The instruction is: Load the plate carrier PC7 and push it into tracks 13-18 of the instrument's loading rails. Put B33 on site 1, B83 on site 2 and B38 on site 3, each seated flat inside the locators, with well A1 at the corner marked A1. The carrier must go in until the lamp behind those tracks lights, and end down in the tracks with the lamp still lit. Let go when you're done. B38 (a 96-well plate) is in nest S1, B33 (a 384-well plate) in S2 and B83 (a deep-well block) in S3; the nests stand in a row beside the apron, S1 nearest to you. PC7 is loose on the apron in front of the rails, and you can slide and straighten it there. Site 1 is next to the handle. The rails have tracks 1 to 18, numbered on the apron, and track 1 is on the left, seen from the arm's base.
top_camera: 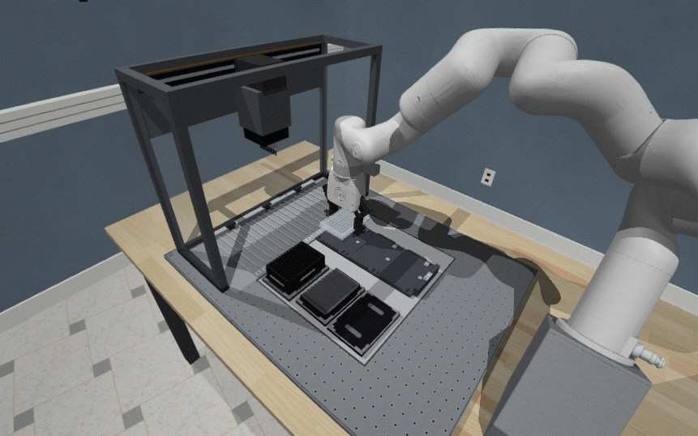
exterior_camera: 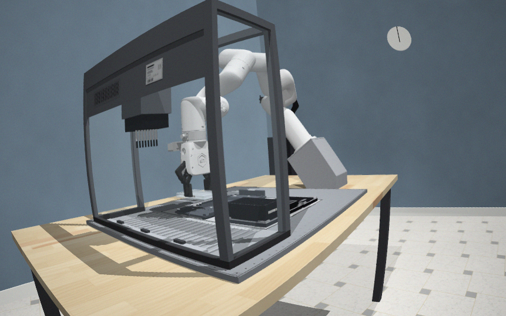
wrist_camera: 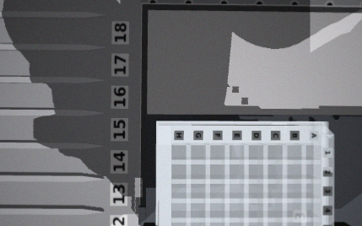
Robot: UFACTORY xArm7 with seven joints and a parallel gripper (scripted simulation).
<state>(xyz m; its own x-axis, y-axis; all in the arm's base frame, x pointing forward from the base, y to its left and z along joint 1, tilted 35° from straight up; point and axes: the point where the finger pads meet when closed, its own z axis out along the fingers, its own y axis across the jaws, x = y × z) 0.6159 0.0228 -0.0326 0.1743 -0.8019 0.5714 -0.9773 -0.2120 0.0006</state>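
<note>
The nest S3 is 19 cm to the left of my hand, 7 cm below it and 4 cm behind it. Also, from my hand: carrier PC7 (11 cm behind, 6 cm below, 2 cm to the right); then 96-well plate B38 (1 cm below); then white corner mark (18 cm behind, 10 cm to the left, 6 cm below).
</note>
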